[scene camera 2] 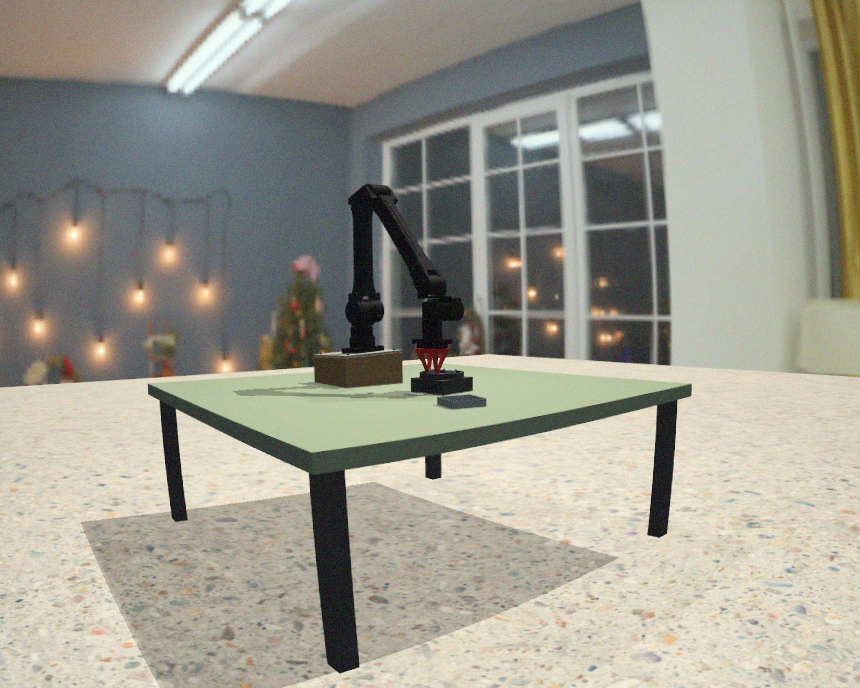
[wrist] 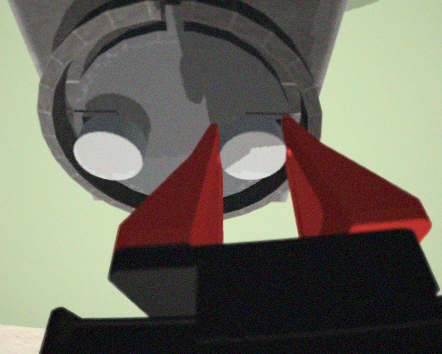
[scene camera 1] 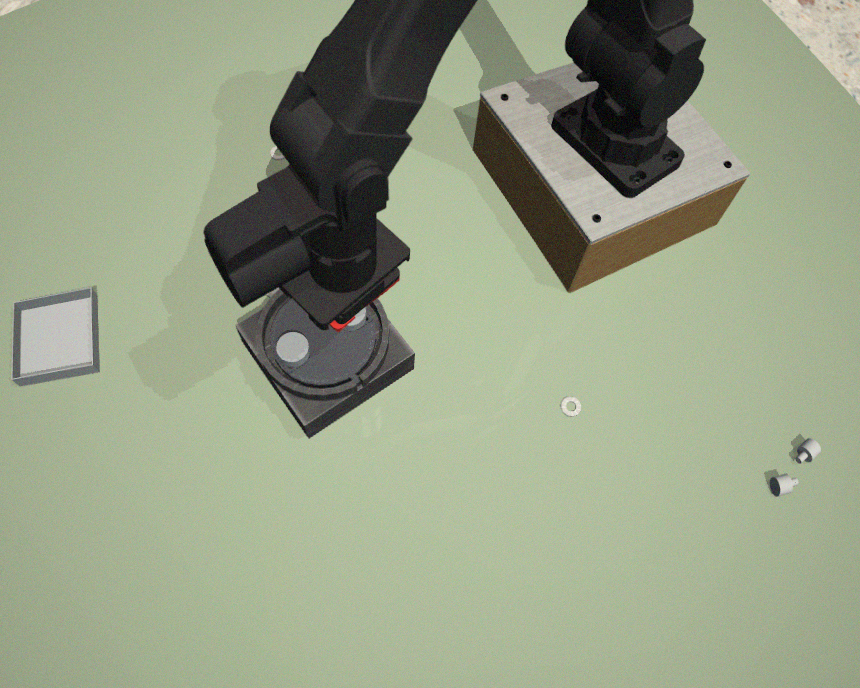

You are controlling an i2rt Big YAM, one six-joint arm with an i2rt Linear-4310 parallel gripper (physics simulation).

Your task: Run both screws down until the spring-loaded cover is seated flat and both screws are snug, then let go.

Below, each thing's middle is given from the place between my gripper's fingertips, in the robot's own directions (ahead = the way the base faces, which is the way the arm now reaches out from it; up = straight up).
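Relative to the round grey cover (wrist: 175, 78), my hand is 10 mm above and 30 mm short of it.
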